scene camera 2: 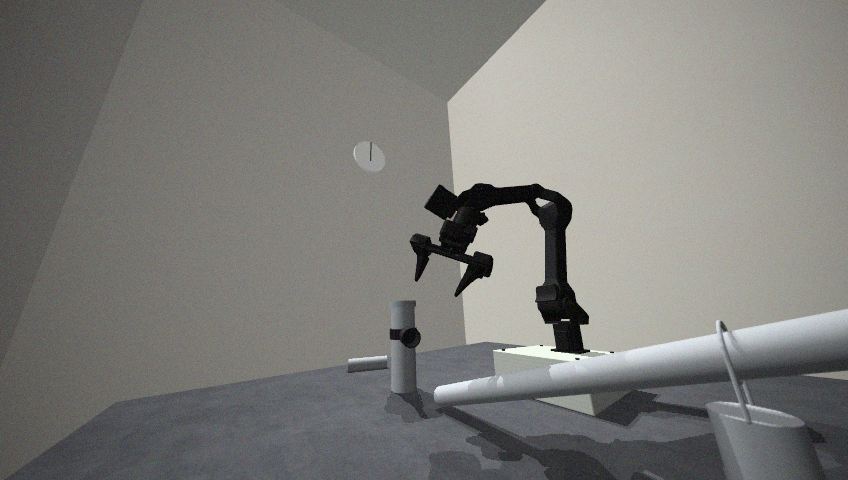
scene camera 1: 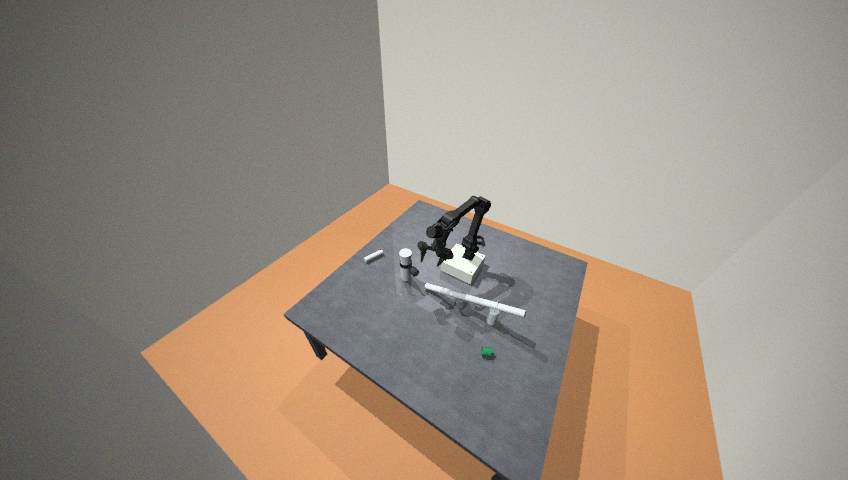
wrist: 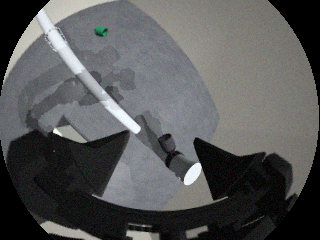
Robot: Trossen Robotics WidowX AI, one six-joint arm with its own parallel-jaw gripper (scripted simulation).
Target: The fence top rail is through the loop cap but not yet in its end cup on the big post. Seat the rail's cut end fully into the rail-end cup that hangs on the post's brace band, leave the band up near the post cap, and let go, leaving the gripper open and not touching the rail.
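With nothing in it, my gripper is open, and the wrist view shows it too. There is also a long white top rail that I can see.
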